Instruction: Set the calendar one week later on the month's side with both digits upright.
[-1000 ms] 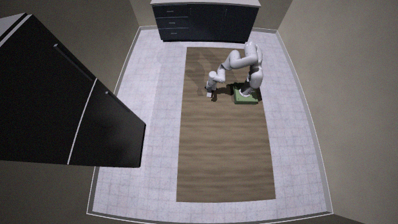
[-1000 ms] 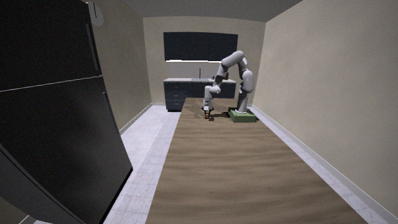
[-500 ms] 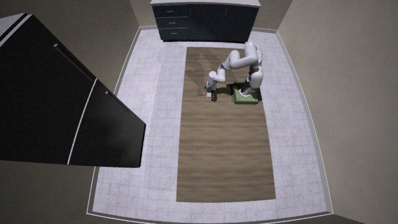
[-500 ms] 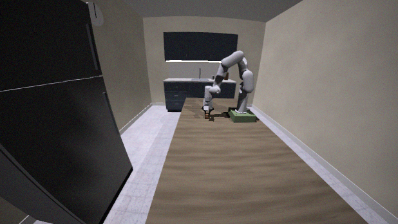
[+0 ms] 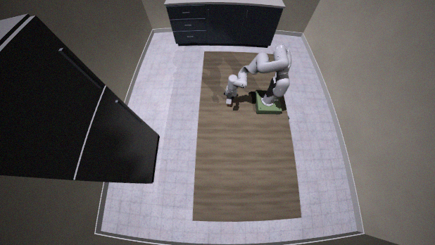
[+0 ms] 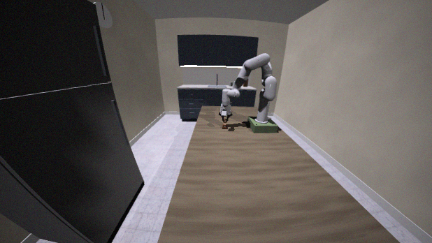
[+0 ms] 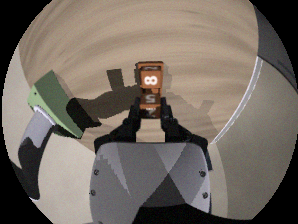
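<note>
The calendar tray is 2 cm to the left of my hand and 7 cm below it. Round my hand: calendar cube 2 cm below.
</note>
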